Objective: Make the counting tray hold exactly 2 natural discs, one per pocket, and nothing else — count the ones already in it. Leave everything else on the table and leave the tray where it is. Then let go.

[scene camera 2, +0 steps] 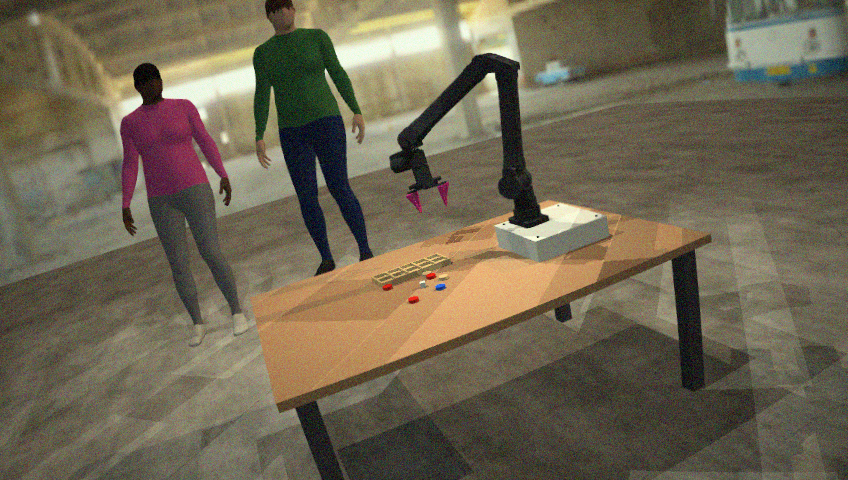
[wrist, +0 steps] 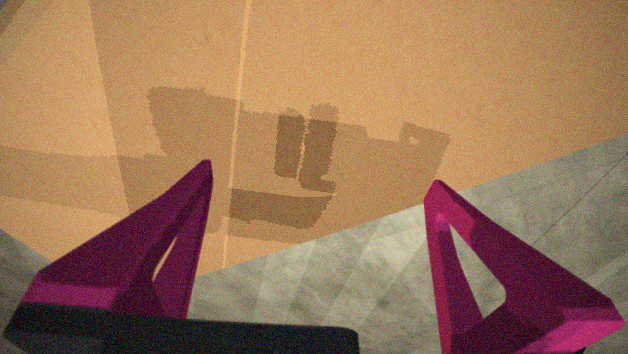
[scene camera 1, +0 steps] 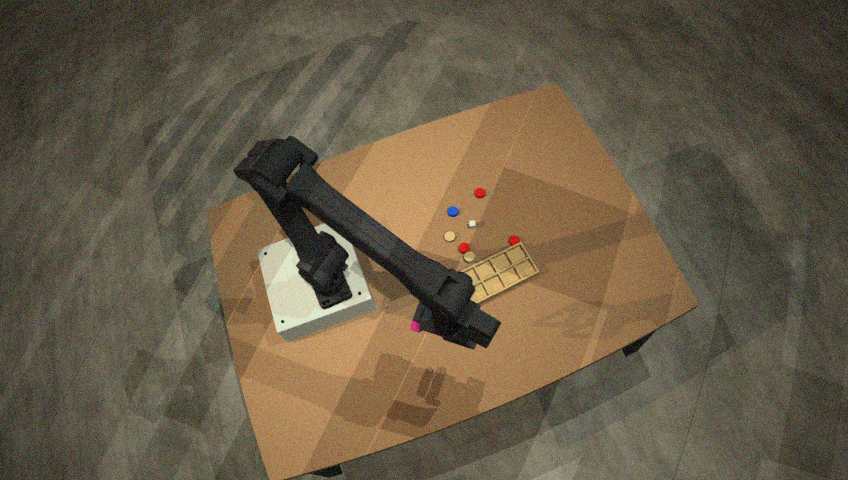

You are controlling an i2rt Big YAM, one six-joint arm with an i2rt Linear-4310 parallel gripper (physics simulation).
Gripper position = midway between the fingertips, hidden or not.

My gripper (scene camera 1: 446, 332) is open and holds nothing. Also in view: a wooden counting tray (scene camera 1: 505, 270).
The wooden counting tray is seen too in scene camera 2 (scene camera 2: 435, 261). My gripper shows as well in scene camera 2 (scene camera 2: 433, 208) and in the wrist view (wrist: 324, 180). The wrist view does not show the wooden counting tray: it is out of frame.
